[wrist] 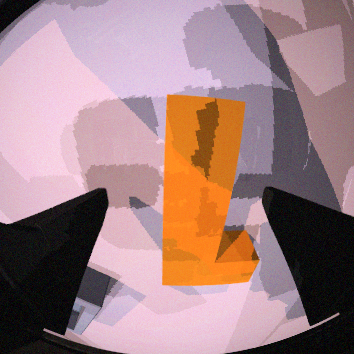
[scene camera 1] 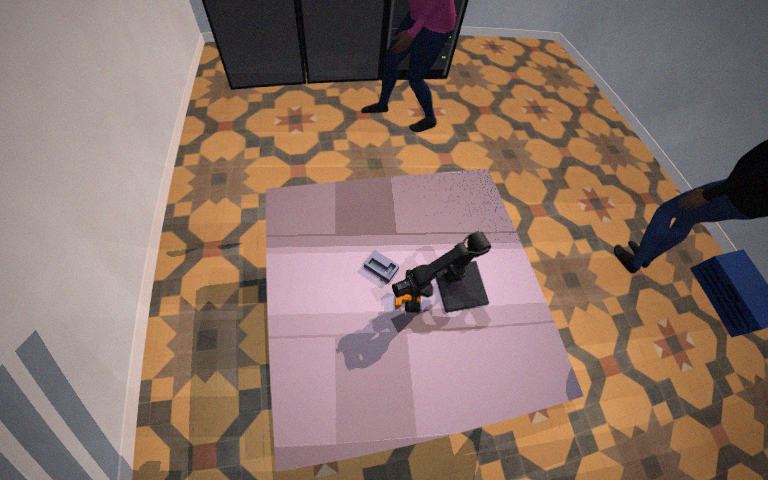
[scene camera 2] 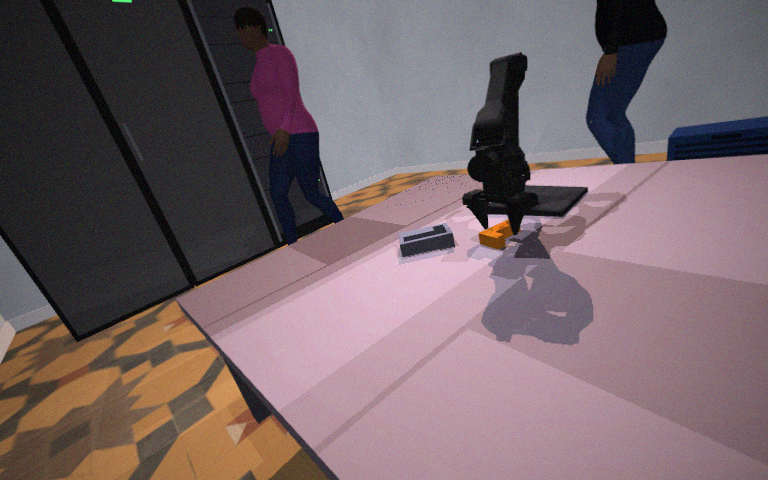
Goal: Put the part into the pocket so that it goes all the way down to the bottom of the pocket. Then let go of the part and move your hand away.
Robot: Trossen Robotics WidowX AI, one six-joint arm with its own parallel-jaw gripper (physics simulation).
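Seen in the pictures: gripper, fingertip midpoint: [wrist: 186, 195] [scene camera 1: 409, 297] [scene camera 2: 500, 231]; arm's base, origin of the base link: [scene camera 1: 451, 275].
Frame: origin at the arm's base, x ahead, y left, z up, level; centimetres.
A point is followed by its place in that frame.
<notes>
The orange L-shaped part [scene camera 1: 401, 300] @[x 26.7, y 2.6, z -1.5 cm] [scene camera 2: 492, 237] @[x 29.7, y 2.8, z 0.4 cm] [wrist: 189, 210] @[x 22.8, y 2.6, z 0.6 cm] lies flat on the table, its long leg running up the wrist view and its short foot pointing right at the lower end. My gripper [scene camera 2: 501, 228] @[x 22.9, y 2.5, z -1.0 cm] [wrist: 186, 195] @[x 22.9, y 2.5, z -1.0 cm] is open, low above the part, with one fingertip on each side of the long leg and a gap to both. In scene camera 1 the arm partly hides the part. The grey block [scene camera 1: 378, 255] @[x 29.1, y -20.8, z 1.2 cm] [scene camera 2: 427, 246] @[x 32.9, y -13.4, z -1.0 cm] [wrist: 93, 286] @[x 27.9, y -8.3, z -0.5 cm] with the L-shaped pocket stands apart from the part; in the wrist view the left finger hides much of it.
The arm's black base plate [scene camera 1: 472, 294] @[x -5.7, y 11.8, z -0.8 cm] [scene camera 2: 557, 198] @[x -0.9, y 11.9, z -0.8 cm] rests on the pink table [scene camera 1: 481, 373] @[x 6.9, y 44.5, z -2.4 cm] [scene camera 2: 396, 396] @[x 75.6, y 3.8, z -2.4 cm]. Two people stand beyond the table, near dark cabinets [scene camera 1: 342, 45] [scene camera 2: 130, 141] and a blue box [scene camera 1: 736, 294] [scene camera 2: 713, 138].
</notes>
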